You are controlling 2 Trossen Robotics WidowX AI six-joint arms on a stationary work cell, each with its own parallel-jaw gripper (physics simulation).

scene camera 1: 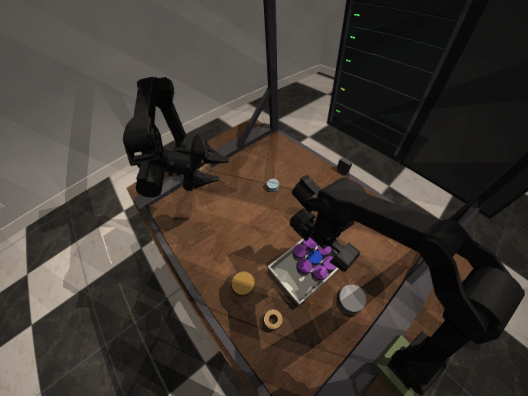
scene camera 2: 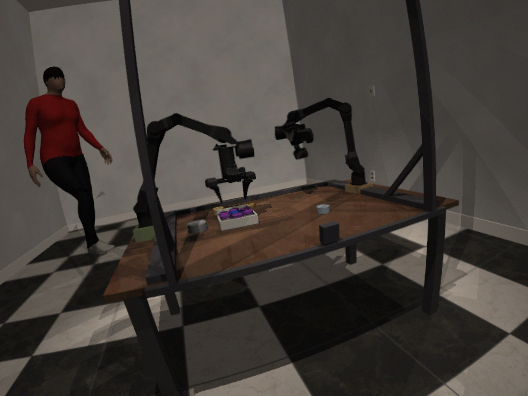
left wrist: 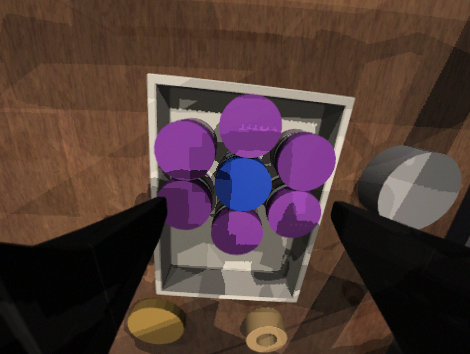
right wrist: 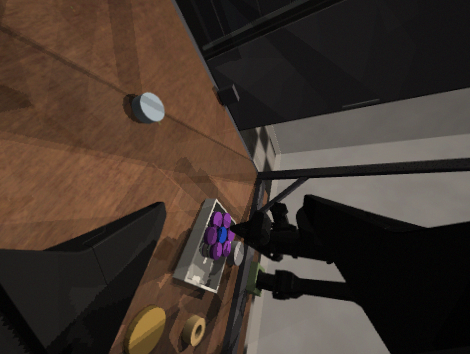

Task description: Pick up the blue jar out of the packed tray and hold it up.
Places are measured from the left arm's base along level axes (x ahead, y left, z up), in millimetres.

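Where they show: left gripper, fingertip midpoint: (scene camera 1: 318,250) (scene camera 2: 233,201) (left wrist: 250,207) (right wrist: 237,234); right gripper, fingertip midpoint: (scene camera 1: 223,170) (scene camera 2: 294,150) (right wrist: 235,204); left arm's base at its link origin: (scene camera 1: 405,366) (scene camera 2: 147,224) (right wrist: 259,279); right arm's base at its link origin: (scene camera 2: 358,184).
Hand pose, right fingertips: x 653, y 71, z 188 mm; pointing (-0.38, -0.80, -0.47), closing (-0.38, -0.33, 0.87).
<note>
Each offset is from my right fingertips to the top centre of the thing.
The blue jar @[dy -96, dx -302, dz -194 mm] (scene camera 1: 315,257) (left wrist: 243,184) (right wrist: 222,235) stands in the pale tray @[dy -68, dx -303, dz -203 mm] (scene camera 1: 285,286) (scene camera 2: 239,222) (left wrist: 152,125) (right wrist: 192,250), ringed by several purple-lidded jars @[dy -139, dx -301, dz -194 mm] (left wrist: 251,125). My left gripper (scene camera 2: 233,200) (left wrist: 250,207) is open and empty, pointing down above the tray; in the left wrist view its fingertips appear on either side of the jar group. In scene camera 1 its fingers are partly hidden. My right gripper (scene camera 1: 223,170) (right wrist: 235,204) is open and empty, raised far from the tray at the left of scene camera 1.
A grey round jar @[dy -101, dx -457, dz -208 mm] (scene camera 1: 352,299) (scene camera 2: 197,226) (left wrist: 412,187) stands beside the tray. A yellow disc @[dy +119, dx -224, dz -226 mm] (scene camera 1: 243,283) (left wrist: 156,321) and a tan ring @[dy +109, dx -362, dz -213 mm] (scene camera 1: 266,320) (left wrist: 251,340) lie near its other end. A light-blue round piece @[dy -186, dx +24, dz -214 mm] (scene camera 1: 272,185) (scene camera 2: 323,209) (right wrist: 148,108) and a black block @[dy -477, dx -93, dz -181 mm] (scene camera 2: 329,233) are farther off.
</note>
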